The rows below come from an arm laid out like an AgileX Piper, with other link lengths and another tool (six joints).
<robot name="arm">
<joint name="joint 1" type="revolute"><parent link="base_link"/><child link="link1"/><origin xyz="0.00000 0.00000 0.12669" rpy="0.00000 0.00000 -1.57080"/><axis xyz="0 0 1"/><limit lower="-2.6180" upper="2.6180"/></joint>
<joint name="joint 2" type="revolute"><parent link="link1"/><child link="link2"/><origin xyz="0.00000 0.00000 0.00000" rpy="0.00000 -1.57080 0.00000"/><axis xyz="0 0 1"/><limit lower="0.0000" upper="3.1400"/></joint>
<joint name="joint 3" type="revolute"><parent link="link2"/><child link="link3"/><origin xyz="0.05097 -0.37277 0.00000" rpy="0.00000 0.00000 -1.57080"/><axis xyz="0 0 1"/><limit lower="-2.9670" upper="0.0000"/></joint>
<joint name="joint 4" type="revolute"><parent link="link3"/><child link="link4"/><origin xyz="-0.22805 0.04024 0.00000" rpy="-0.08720 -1.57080 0.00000"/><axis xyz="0 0 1"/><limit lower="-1.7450" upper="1.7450"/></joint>
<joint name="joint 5" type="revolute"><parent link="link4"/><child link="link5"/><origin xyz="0.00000 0.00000 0.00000" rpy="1.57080 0.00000 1.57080"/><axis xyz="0 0 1"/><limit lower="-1.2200" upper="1.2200"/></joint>
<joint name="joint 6" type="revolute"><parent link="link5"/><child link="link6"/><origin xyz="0.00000 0.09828 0.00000" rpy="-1.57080 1.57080 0.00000"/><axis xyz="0 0 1"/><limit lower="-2.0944" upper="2.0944"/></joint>
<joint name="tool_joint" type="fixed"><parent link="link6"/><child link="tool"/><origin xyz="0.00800 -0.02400 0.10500" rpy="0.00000 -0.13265 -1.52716"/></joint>
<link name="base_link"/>
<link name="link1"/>
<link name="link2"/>
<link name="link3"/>
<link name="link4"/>
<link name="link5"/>
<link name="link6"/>
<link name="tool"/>
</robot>
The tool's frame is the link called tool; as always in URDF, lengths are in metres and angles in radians.
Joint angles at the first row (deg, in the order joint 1, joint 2, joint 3, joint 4, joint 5, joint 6):
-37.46, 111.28, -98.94, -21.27, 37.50, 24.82
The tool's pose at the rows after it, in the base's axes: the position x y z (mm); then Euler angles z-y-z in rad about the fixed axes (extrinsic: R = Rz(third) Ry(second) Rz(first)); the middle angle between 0 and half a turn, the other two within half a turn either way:
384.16, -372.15, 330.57, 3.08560, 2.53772, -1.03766
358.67, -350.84, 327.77, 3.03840, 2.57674, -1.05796
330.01, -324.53, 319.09, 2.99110, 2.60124, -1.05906
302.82, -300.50, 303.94, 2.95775, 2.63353, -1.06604
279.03, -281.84, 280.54, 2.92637, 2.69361, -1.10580
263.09, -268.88, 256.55, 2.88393, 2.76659, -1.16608
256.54, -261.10, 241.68, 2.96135, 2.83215, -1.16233
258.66, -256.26, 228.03, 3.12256, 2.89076, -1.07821
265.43, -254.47, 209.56, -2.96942, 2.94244, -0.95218
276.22, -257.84, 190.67, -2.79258, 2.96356, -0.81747
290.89, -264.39, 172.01, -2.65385, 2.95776, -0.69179
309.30, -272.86, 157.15, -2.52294, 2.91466, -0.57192
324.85, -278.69, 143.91, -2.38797, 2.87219, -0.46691
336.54, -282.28, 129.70, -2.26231, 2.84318, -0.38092
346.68, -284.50, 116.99, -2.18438, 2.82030, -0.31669
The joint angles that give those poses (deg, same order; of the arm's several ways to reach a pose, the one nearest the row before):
-37.46, 107.00, -96.09, -19.99, 45.70, 25.20
-37.46, 102.42, -89.43, -19.52, 45.87, 23.60
-37.46, 96.82, -79.84, -19.38, 43.16, 21.82
-37.46, 92.23, -71.01, -19.38, 40.73, 21.23
-37.46, 89.75, -64.04, -19.38, 39.92, 22.37
-37.46, 89.30, -59.68, -18.63, 40.38, 23.29
-37.46, 89.89, -58.44, -16.28, 41.73, 26.20
-37.46, 91.48, -58.43, -12.99, 42.45, 28.81
-37.46, 94.18, -58.44, -10.07, 41.94, 31.07
-37.46, 97.38, -58.43, -8.40, 39.62, 32.81
-37.46, 100.81, -58.43, -7.20, 35.72, 33.18
-37.46, 103.91, -58.44, -5.67, 30.16, 33.18
-37.46, 106.58, -58.43, -3.03, 25.32, 33.18
-37.46, 109.13, -58.43, 0.34, 21.62, 32.84
-37.46, 111.35, -58.43, 4.57, 18.59, 30.02

